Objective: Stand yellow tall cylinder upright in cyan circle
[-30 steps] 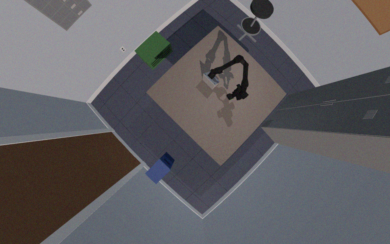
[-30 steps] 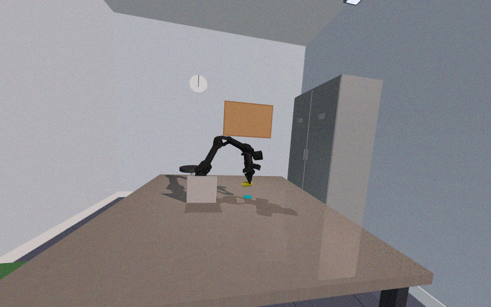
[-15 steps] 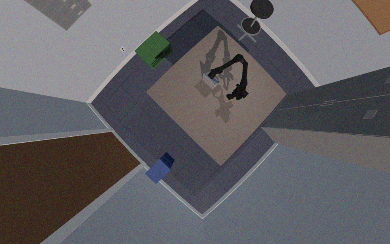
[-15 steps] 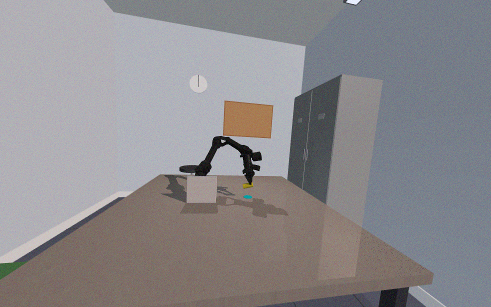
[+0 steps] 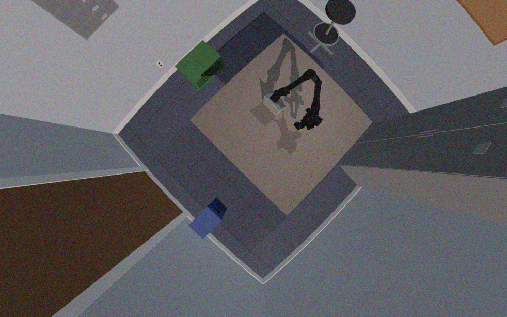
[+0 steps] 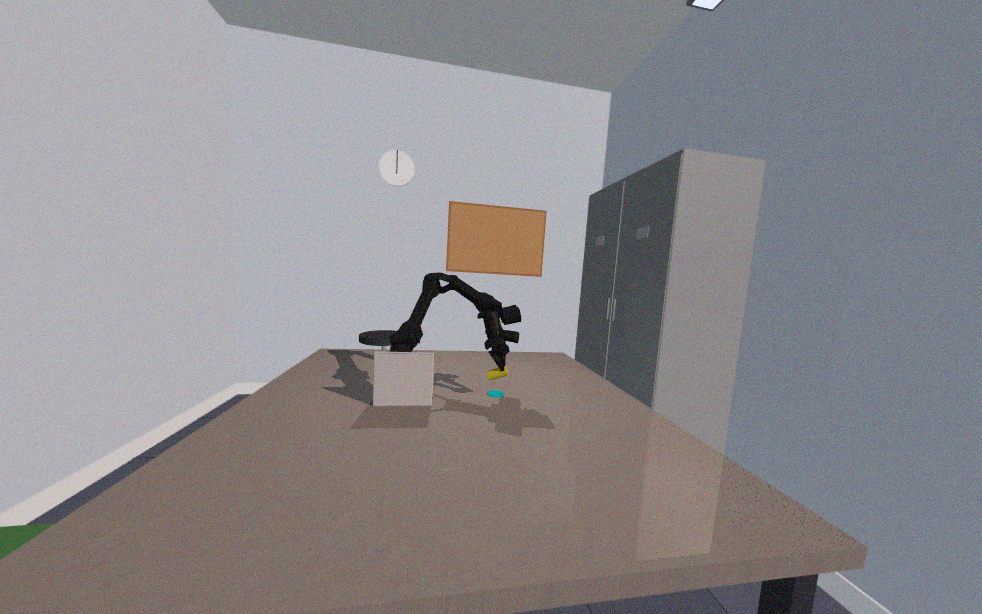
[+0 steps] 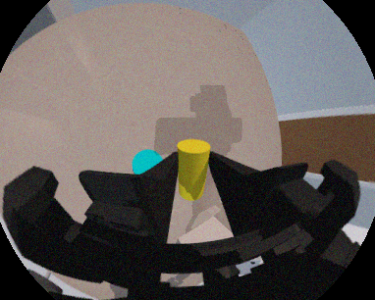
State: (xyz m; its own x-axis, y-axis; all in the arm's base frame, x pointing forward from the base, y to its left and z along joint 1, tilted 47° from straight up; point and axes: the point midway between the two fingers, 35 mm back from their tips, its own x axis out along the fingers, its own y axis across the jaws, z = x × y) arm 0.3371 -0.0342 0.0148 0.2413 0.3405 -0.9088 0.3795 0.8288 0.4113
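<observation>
The cyan circle is 10 cm below my gripper tip, 5 cm to the left of it and 1 cm behind it. From my gripper tip the other things lie so: yellow tall cylinder (2 cm behind, 1 cm below).
</observation>
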